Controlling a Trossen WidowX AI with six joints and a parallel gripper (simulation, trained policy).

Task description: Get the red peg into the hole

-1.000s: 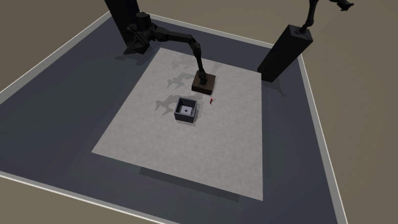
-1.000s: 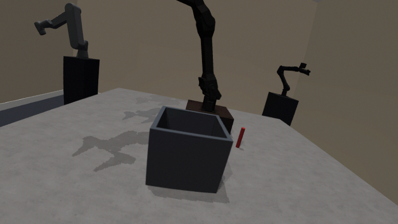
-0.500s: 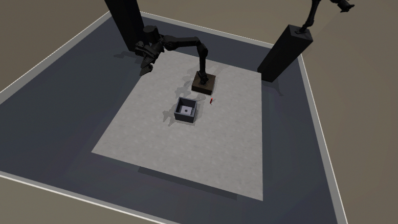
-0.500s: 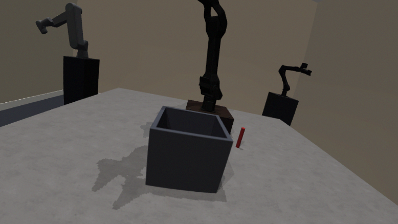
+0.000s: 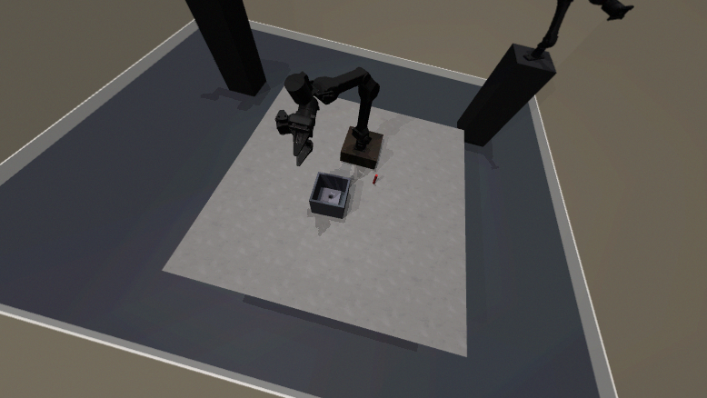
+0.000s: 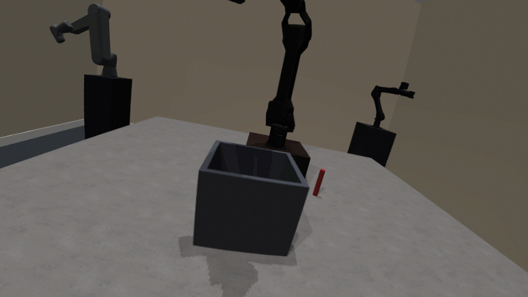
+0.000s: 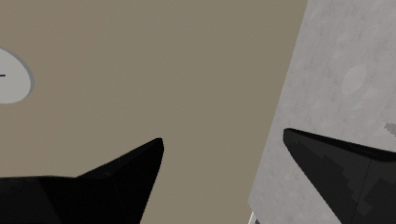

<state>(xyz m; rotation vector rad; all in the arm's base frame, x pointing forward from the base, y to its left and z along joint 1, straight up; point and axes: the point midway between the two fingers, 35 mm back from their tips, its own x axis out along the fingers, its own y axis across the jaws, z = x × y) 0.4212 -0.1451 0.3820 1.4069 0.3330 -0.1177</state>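
Now: the red peg 29 cm behind my gripper tip, 27 cm to the left of it and 41 cm below it. Round my gripper tip: plate: 11 cm behind, 7 cm to the left, 41 cm below.
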